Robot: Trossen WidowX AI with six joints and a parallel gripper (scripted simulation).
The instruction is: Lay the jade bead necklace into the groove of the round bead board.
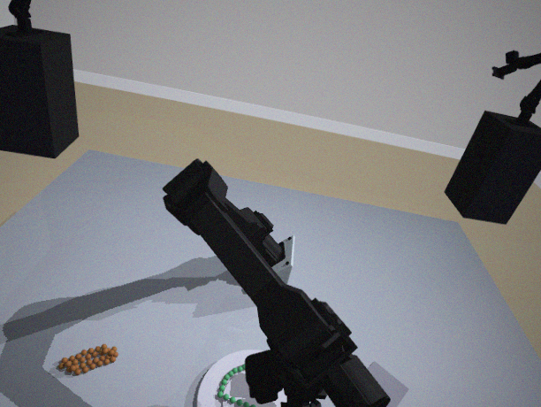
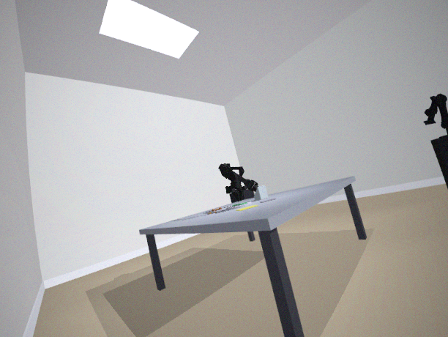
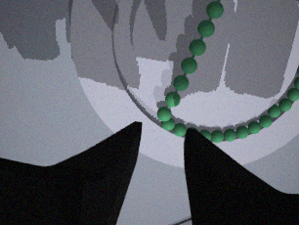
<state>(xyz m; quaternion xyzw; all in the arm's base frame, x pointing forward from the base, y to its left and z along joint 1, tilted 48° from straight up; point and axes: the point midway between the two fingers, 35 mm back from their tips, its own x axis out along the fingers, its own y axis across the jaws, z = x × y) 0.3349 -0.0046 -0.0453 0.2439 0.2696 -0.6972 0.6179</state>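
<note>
My gripper tip is now 50 mm to the left of the round bead board, 30 mm past it and 30 mm above it. Round my gripper tip: yellow strip 170 mm to the left, 160 mm ahead, 40 mm below; then flat grey square 180 mm to the left, 80 mm behind, 40 mm below.
</note>
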